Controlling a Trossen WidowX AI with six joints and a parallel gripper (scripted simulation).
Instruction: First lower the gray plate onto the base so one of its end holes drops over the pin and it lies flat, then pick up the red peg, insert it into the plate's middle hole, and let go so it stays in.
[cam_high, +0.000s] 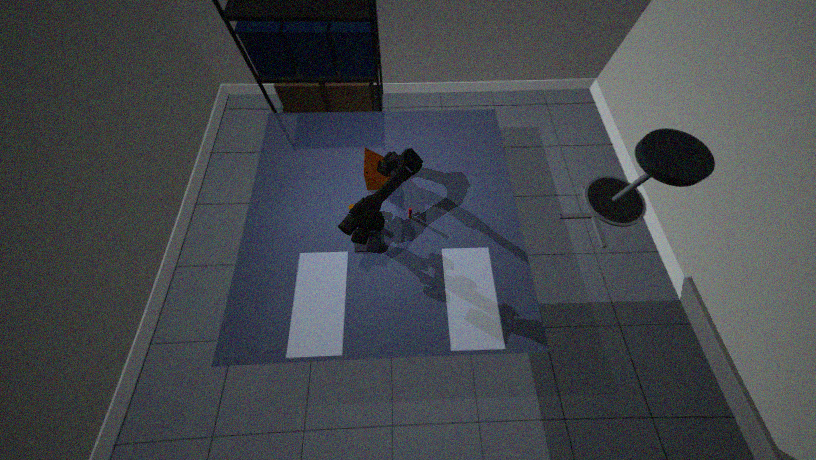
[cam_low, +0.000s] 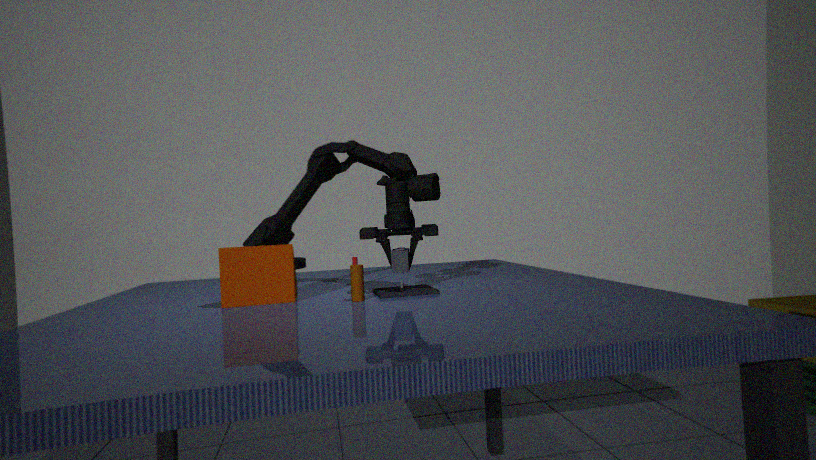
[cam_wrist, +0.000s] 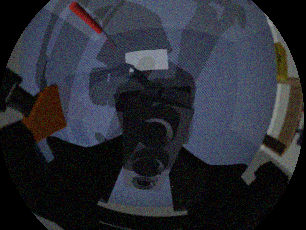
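Right now the dark base is 1 cm to the left of my gripper tip and 5 cm below it. The rest, counted from my gripper tip: red peg (12 cm behind, 18 cm to the left, 2 cm below); then gray plate (3 cm above); then orange cylinder (10 cm behind, 8 cm to the right, 2 cm below).
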